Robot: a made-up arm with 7 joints. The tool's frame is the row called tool.
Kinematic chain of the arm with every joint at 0, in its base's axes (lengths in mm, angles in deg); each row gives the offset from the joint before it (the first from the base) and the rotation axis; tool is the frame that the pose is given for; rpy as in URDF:
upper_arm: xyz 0 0 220 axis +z
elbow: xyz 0 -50 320 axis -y
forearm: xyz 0 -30 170 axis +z
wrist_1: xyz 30 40 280 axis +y
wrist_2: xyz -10 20 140 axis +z
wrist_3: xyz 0 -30 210 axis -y
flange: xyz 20 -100 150 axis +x
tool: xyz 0 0 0 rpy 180 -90 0
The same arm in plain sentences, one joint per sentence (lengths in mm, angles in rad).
The arm has seven revolute joints in a row. What follows holds with every joint at zero, and every direction is one of the base frame's. Joint 1 sits 220.0 mm along +z from the base frame's origin and turns about +z. Joint 2 sits 50.0 mm along -y and 320.0 mm along +z from joint 1 and turns about -y. Joint 3 sits 30.0 mm along -y and 170.0 mm along +z from joint 2 and turns about +z. Joint 4 sits 30.0 mm along +x and 40.0 mm along +y and 280.0 mm along +z from joint 3 and turns about +y. Joint 5 sits 10.0 mm along -x and 20.0 mm along +y and 140.0 mm along +z from joint 4 and turns about +z. Joint 6 sits 30.0 mm along -y and 210.0 mm along +z from joint 5 and turns about -y. Joint 7 sits 20.0 mm along +x and 100.0 mm along -y and 150.0 mm along +z from joint 6 and turns about +x. The tool frame, which is the frame that the pose is given for, sits at the same point as joint 7; its axes are the base frame's turned by roll 3.1416, pitch -1.5708 and yaw 0.0000 rad (as in URDF: about the fixed x, then y, then z).
